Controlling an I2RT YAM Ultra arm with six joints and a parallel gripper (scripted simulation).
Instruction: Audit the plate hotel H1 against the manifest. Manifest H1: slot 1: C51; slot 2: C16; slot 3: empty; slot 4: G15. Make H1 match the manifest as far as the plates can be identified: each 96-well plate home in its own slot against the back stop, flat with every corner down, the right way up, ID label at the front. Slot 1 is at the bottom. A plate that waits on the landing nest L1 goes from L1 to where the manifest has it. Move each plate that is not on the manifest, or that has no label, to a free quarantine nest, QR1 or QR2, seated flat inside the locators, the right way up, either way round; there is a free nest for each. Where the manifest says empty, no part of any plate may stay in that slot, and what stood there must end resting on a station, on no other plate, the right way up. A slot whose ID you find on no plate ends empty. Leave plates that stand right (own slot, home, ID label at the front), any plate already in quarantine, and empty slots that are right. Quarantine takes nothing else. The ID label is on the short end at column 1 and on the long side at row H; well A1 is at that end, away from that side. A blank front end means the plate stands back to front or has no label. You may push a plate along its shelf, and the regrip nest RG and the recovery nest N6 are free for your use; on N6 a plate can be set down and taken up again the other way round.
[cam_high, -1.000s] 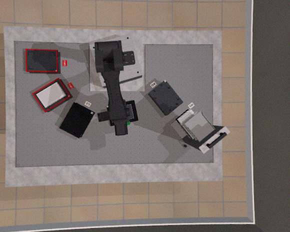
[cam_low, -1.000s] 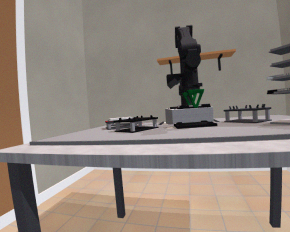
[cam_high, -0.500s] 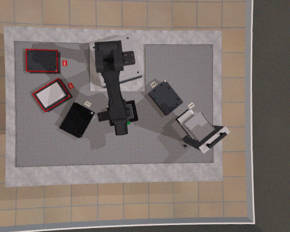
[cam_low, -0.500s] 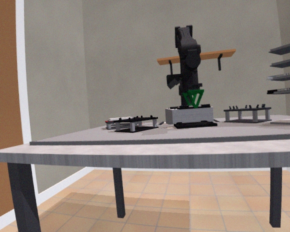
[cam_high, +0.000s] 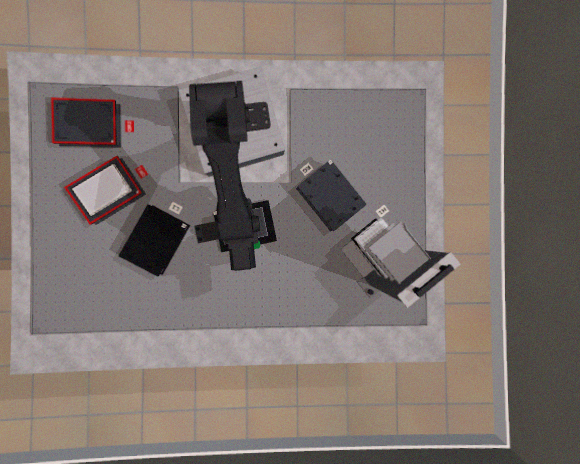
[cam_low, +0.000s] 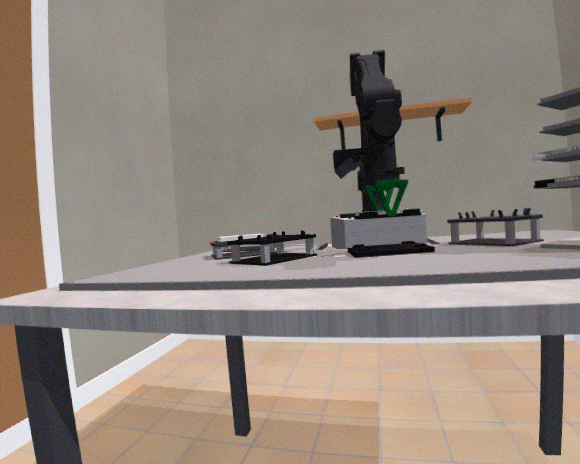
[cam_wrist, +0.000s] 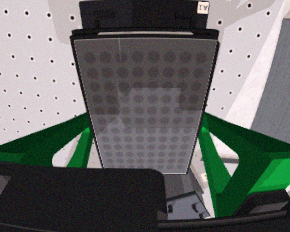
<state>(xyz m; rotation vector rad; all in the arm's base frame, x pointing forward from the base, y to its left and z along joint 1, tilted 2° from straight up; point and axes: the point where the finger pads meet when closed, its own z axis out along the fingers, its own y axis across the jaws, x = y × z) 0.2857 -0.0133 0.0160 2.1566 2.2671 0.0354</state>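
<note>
The recovery nest N6 is 80 mm below my hand. From my hand the other things lie so: regrip nest RG: 250 mm to the left, 50 mm behind, 30 mm below; landing nest L1: 250 mm to the right, 40 mm below; white plate: 370 mm to the right, 160 mm behind, 40 mm below.
</note>
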